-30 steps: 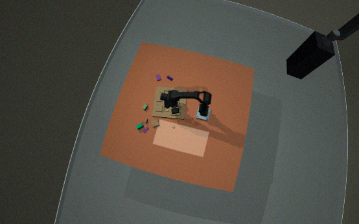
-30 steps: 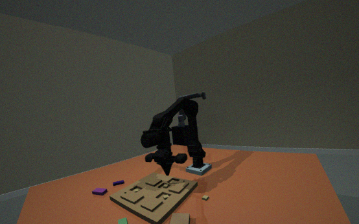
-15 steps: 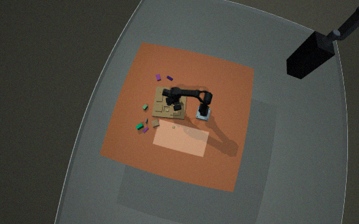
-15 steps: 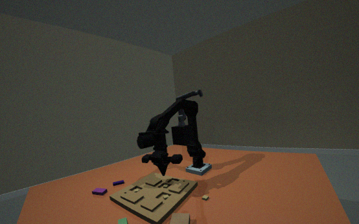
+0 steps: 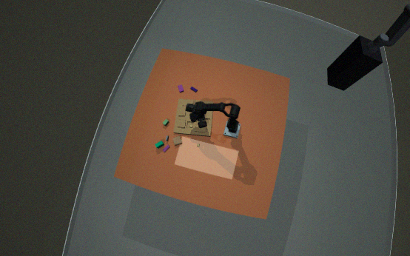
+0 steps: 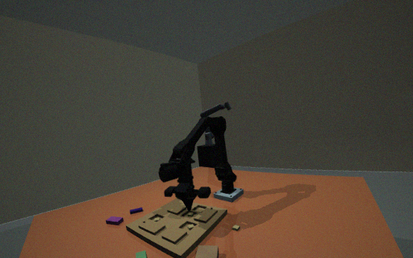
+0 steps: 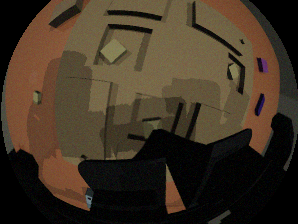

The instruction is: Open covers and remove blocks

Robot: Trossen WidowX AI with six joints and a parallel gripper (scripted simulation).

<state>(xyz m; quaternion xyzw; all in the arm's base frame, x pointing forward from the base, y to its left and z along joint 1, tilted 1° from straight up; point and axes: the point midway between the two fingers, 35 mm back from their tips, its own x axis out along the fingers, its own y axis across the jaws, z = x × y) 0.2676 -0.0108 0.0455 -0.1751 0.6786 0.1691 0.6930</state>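
Right now the tan puzzle board is 60 mm ahead of my gripper tip and 10 mm below it. From my gripper tip the other things lie so: dark purple block 250 mm to the right, 130 mm ahead, 30 mm below.
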